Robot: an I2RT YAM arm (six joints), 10 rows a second.
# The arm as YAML. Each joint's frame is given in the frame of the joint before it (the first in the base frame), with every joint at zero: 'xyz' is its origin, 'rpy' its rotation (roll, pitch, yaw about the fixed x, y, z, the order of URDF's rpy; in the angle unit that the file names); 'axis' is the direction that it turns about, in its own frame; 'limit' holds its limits. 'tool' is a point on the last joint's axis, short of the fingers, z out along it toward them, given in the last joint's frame.
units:
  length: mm
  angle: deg
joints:
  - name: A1
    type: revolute
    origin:
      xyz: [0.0, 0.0, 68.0]
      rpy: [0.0, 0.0, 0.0]
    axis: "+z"
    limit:
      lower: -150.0
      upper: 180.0
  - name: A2
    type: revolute
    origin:
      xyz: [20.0, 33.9, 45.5]
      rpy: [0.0, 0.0, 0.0]
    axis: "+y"
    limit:
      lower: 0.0
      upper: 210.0
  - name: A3
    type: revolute
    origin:
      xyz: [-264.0, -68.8, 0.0]
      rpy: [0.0, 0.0, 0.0]
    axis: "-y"
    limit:
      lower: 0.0
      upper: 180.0
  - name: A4
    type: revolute
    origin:
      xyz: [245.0, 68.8, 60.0]
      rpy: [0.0, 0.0, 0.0]
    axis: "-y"
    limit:
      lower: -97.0
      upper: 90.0
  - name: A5
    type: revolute
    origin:
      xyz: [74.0, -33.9, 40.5]
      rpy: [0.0, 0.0, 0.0]
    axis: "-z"
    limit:
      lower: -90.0
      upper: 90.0
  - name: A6
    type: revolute
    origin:
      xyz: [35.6, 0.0, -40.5]
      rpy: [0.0, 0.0, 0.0]
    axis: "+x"
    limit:
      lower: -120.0
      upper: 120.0
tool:
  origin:
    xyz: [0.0, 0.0, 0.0]
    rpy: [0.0, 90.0, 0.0]
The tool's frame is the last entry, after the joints.
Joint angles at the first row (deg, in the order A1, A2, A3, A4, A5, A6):
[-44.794, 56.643, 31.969, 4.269, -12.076, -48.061]
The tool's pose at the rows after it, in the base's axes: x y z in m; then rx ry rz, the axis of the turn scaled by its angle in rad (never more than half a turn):
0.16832 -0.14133 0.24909 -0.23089 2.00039 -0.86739
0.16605 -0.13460 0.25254 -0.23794 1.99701 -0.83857
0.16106 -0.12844 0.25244 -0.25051 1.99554 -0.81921
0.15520 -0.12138 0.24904 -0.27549 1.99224 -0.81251
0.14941 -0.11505 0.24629 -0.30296 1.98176 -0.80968
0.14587 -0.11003 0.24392 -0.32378 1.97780 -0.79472
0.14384 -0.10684 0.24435 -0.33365 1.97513 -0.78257
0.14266 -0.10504 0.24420 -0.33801 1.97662 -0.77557
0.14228 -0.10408 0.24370 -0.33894 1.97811 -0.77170
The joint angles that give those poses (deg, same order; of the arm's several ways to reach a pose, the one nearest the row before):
[-41.629, 55.034, 31.301, 3.860, -9.992, -47.775]
[-40.769, 53.090, 31.466, 1.478, -10.511, -47.008]
[-40.517, 50.791, 30.756, -0.416, -11.334, -46.945]
[-40.169, 48.131, 29.184, -1.634, -11.930, -47.636]
[-39.989, 45.465, 27.703, -2.581, -12.773, -48.467]
[-39.652, 43.648, 26.784, -3.700, -13.596, -48.803]
[-39.375, 42.504, 26.663, -4.860, -14.083, -48.792]
[-39.197, 41.880, 26.575, -5.613, -14.238, -48.778]
[-39.027, 41.617, 26.457, -5.889, -14.206, -48.692]

